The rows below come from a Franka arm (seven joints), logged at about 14 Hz.
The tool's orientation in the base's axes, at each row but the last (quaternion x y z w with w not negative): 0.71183 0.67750 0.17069 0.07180; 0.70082 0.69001 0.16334 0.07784; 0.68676 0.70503 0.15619 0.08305; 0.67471 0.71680 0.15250 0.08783; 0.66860 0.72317 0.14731 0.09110; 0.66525 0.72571 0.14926 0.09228; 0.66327 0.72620 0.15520 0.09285
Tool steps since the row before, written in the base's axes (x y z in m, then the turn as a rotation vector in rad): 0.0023 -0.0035 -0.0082 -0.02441 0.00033 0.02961; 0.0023 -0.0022 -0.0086 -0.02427 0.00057 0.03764; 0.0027 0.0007 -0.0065 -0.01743 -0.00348 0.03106; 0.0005 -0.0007 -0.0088 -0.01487 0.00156 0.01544; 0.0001 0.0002 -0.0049 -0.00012 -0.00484 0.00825; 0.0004 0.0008 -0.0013 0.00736 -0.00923 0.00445; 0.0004 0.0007 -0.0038 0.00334 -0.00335 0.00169
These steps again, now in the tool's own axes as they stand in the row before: -0.0046 -0.0003 0.0080 0.00406 -0.01309 -0.03584; -0.0032 -0.0006 0.0086 0.00528 -0.01028 -0.04327; -0.0001 0.0004 0.0071 0.00031 -0.00607 -0.03527; -0.0014 -0.0025 0.0084 0.00389 -0.00871 -0.01926; -0.0001 -0.0015 0.0047 -0.00426 0.00235 -0.00824; 0.0007 0.0000 0.0014 -0.00960 0.00776 -0.00259; 0.0004 -0.0009 0.0038 -0.00355 0.00347 -0.00078
